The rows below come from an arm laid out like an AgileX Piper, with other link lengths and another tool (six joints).
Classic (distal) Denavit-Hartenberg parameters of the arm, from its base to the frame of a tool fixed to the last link. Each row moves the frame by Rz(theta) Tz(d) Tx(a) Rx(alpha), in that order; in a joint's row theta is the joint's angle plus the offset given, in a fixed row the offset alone. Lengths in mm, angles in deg.
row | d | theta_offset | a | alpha
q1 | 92.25 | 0 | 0 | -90
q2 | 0 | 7.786 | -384.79 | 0
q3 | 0 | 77.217 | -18.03 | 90
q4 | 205.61 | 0 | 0 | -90
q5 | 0 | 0 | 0 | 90
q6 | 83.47 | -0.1 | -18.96 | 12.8
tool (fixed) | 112.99 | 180 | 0 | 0
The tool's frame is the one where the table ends.
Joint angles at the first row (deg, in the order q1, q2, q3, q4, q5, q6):
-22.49, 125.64, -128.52, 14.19, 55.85, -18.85
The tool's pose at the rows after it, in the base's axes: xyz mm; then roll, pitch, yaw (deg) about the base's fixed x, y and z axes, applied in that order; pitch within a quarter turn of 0, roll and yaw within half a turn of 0:
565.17, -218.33, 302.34, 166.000, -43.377, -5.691
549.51, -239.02, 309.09, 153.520, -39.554, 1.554
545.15, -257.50, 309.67, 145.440, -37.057, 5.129
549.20, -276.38, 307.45, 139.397, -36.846, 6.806
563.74, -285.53, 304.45, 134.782, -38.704, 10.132
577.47, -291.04, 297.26, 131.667, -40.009, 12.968
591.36, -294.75, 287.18, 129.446, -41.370, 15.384
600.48, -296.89, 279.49, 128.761, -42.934, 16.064
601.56, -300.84, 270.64, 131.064, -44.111, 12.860
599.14, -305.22, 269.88, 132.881, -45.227, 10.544
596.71, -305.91, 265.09, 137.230, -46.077, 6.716
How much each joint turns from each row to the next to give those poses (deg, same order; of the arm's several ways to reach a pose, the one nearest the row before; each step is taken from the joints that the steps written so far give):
0.00, -1.48, 0.00, -1.99, 1.71, 0.00
0.02, -0.99, 0.00, -9.80, 1.37, -0.60
0.00, 0.40, 0.00, -7.08, -0.91, 0.28
-0.20, 1.32, 0.00, -5.55, -3.28, 1.77
0.00, 1.74, 0.00, -2.28, -5.26, 0.32
0.00, 1.81, 0.00, -1.16, -4.36, 0.00
0.00, 1.95, 0.00, -0.46, -4.17, 0.00
0.00, 1.37, 0.00, -0.05, -2.88, 0.82
-0.18, 0.82, -0.01, -0.08, -0.34, 2.65
-0.52, 0.00, 0.01, 0.94, -0.05, 0.94
-0.49, 0.00, -0.01, 2.92, 0.94, 0.13

